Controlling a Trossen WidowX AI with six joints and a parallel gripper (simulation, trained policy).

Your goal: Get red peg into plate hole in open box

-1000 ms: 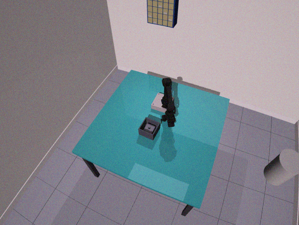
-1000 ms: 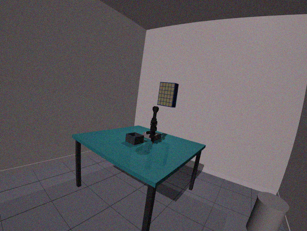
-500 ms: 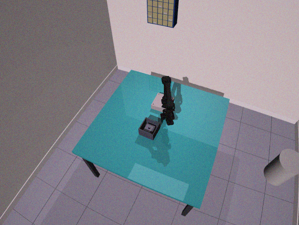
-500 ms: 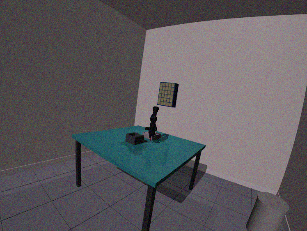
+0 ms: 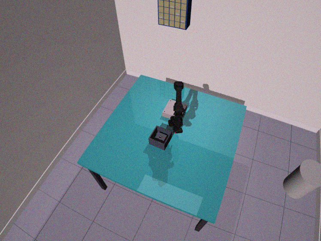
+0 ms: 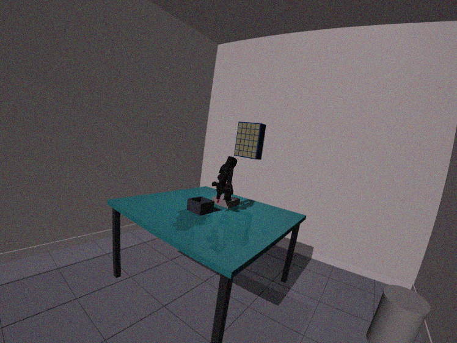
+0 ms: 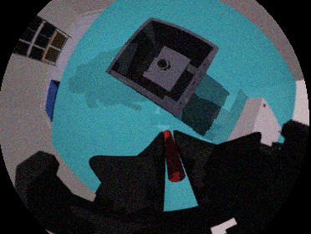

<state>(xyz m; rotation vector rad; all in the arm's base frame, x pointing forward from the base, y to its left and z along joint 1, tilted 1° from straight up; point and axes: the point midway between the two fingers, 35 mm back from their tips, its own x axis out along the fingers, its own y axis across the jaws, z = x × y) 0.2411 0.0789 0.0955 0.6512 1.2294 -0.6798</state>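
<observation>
Now: gripper tip 10 mm to the right of the red peg, 10 mm below it and 10 mm past it. Also, from my gripper tip: grey plate: 100 mm to the right, 80 mm below, 80 mm ahead; dark grey box: 100 mm to the right, 100 mm below, 80 mm ahead.
</observation>
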